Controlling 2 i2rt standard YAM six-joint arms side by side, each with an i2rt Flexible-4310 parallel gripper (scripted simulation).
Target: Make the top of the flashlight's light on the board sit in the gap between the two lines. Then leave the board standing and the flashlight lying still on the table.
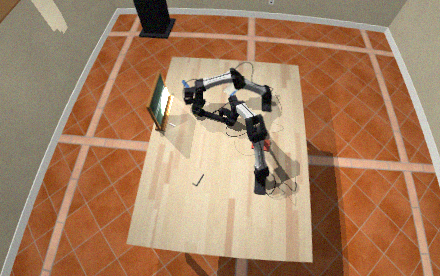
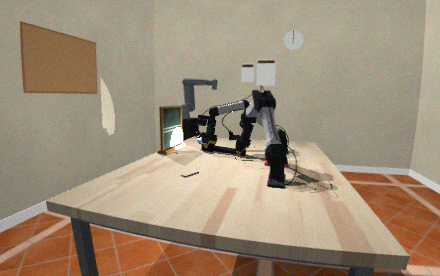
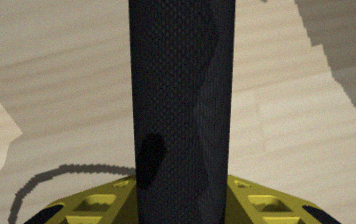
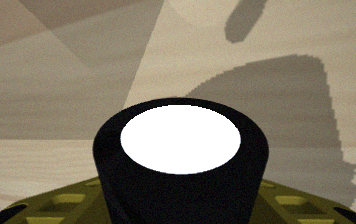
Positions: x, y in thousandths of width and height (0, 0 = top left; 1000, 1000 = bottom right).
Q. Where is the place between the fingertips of the right gripper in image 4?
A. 504, 815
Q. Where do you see a flashlight head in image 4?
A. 487, 685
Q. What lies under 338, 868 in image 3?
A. The left gripper.
